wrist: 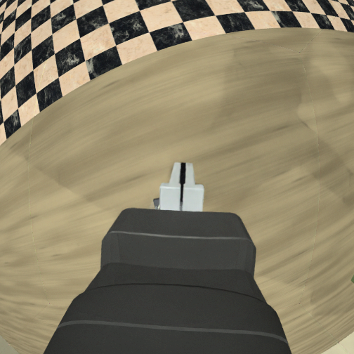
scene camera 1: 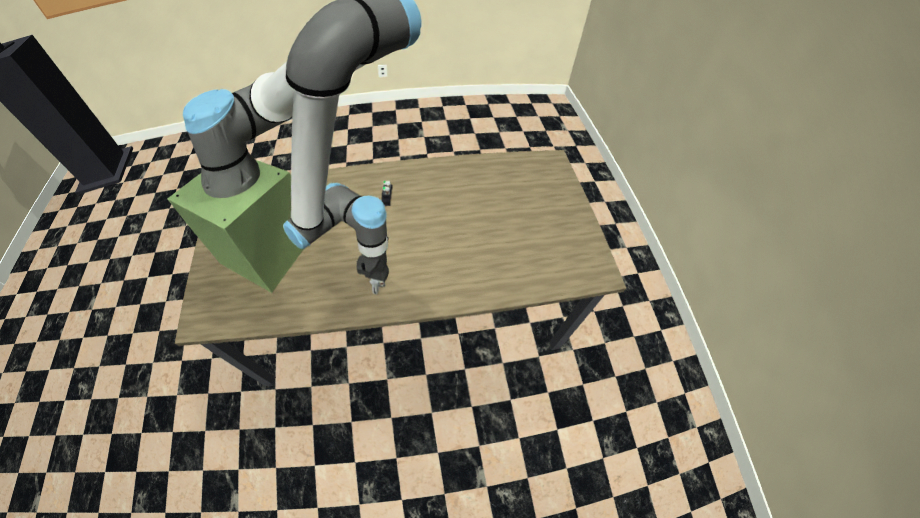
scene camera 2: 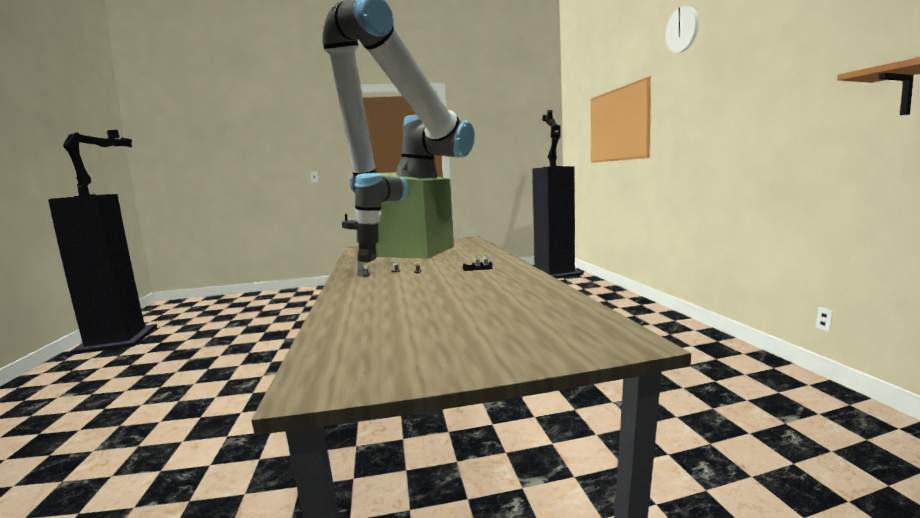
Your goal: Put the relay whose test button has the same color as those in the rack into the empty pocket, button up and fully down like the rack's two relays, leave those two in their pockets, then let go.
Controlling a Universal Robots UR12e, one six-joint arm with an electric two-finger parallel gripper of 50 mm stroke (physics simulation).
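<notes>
My gripper points down, low over the table, with its fingers together and nothing between them. A relay with a green button stands right beside the fingers; in the wrist view a small grey corner of it shows left of the fingers, the rest hidden behind the gripper. A relay with a pale bluish top and a relay with an orange button stand separately on the table. The black rack holds two green-buttoned relays toward one end; its other end has an empty pocket.
The wooden table carries everything. The green robot pedestal stands at one end. The table's long edge runs near the gripper. Black camera stands stand on the floor beyond the table.
</notes>
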